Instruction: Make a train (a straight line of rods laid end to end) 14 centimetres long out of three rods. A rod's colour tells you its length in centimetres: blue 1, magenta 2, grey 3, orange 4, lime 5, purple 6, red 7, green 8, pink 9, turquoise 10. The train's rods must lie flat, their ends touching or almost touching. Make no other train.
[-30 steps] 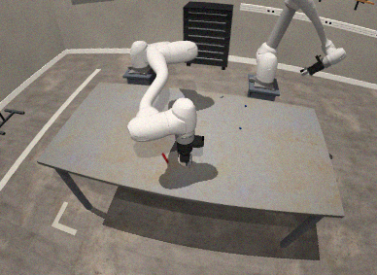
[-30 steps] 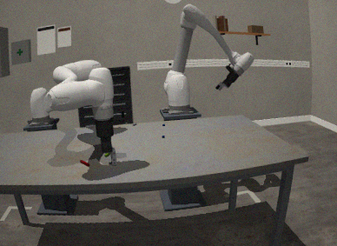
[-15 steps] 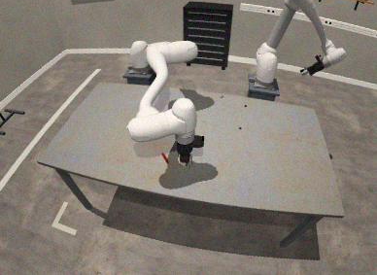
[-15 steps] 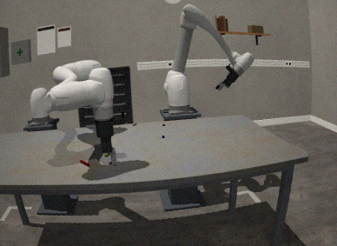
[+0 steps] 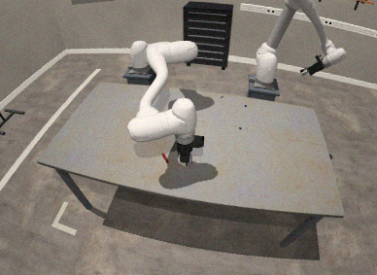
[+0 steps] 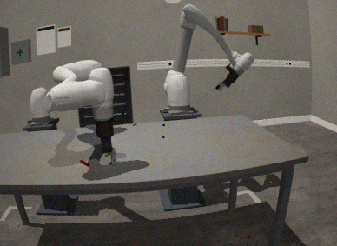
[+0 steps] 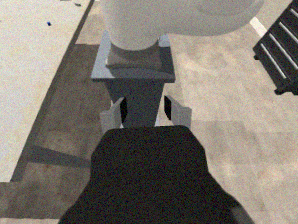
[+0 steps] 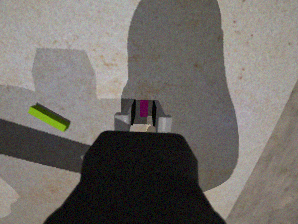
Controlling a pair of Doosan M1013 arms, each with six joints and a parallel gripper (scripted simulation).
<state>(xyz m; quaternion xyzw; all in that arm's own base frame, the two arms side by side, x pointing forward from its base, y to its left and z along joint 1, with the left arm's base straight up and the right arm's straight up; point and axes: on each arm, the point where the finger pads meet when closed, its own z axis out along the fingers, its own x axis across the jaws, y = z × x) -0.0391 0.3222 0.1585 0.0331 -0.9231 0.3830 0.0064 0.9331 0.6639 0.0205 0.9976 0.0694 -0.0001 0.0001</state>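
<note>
My right gripper is now 2 cm above the magenta rod. From my right hand the other things lie so: small grey piece (65 cm behind, 11 cm to the left, 2 cm below); then lime rod (12 cm behind, 4 cm to the right, 2 cm below); then red rod (14 cm to the right, 2 cm below, 2 cm behind).
</note>
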